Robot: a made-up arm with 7 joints.
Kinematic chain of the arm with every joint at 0, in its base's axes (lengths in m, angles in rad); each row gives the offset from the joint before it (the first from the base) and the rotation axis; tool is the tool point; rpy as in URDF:
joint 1: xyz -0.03 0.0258 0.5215 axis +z
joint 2: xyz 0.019 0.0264 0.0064 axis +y
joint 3: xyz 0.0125 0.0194 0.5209 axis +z
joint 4: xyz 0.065 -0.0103 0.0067 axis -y
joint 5: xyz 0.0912 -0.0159 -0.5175 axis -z
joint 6: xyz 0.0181 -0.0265 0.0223 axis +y
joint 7: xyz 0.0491 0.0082 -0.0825 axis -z
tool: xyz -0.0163 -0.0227 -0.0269 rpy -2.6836 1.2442 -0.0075
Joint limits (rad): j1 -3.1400..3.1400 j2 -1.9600..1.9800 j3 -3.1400..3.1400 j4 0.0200..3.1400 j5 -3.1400..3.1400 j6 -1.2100..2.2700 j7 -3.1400..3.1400
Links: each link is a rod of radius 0.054 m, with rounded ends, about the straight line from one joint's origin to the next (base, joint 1, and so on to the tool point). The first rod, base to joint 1, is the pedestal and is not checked.
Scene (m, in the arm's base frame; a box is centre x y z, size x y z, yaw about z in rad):
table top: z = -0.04
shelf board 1: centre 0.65 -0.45 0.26 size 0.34 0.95 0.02 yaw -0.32
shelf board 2: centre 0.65 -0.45 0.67 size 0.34 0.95 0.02 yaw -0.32
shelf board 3: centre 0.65 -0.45 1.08 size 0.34 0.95 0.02 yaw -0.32
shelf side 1: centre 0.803 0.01 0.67 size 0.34 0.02 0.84 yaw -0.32
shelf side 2: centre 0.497 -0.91 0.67 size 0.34 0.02 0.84 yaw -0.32
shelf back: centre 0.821 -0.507 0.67 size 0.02 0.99 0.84 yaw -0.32
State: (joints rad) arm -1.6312 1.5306 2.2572 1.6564 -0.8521 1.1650 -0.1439
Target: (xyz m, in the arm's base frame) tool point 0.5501 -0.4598 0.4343
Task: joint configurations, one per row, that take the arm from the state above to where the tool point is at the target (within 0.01 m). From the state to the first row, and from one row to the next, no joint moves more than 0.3 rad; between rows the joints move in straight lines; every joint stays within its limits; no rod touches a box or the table.
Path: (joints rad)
1: -1.8128 1.6044 2.3425 1.4212 -0.8020 1.2382 -0.1200
2: -1.9943 1.6783 2.4278 1.1861 -0.7519 1.3113 -0.0961
3: -2.0578 1.7187 2.1901 1.0162 -0.7252 1.3823 -0.0833
4: -2.1213 1.7591 1.9525 0.8464 -0.6985 1.4534 -0.0704
5: -2.1847 1.7995 1.7149 0.6765 -0.6718 1.5244 -0.0575
6: -1.9649 1.8154 1.7482 0.9239 -0.7244 1.4385 -0.0804
7: -1.7452 1.8313 1.7815 1.1712 -0.7770 1.3527 -0.1034

